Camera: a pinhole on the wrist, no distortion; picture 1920 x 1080 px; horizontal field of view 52.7 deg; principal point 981.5 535.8 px. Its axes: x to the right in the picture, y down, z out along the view. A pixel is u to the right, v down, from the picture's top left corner.
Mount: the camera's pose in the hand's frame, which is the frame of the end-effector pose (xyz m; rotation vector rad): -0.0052 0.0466 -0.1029 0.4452 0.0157 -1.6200
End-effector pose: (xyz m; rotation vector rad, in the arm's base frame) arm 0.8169 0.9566 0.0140 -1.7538 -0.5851 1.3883
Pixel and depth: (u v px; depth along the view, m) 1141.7 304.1 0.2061
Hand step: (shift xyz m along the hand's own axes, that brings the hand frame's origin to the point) -0.0859 -0.0233 0.0759
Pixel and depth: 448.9 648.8 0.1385
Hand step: -0.0342 0.0442 0.0380
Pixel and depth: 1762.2 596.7 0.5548
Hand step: -0.1475 -0.3206 0.3477
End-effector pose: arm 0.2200 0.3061 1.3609 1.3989 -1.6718 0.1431
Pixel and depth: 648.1 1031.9 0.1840
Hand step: -0.0094 0.0214 0.0880
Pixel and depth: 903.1 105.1 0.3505
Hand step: -0.1757 -0.0272 0.2047
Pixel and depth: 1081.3 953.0 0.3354
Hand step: -0.0283 -0.0695 0.2196
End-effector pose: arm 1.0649 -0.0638 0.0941 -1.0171 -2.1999 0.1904
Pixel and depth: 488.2 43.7 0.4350
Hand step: -0.2271 0.0455 0.3026
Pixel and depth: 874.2 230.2 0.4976
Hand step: -0.2161 -0.0546 0.3441
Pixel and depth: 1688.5 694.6 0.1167
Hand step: -0.0293 -0.0270 -0.0053
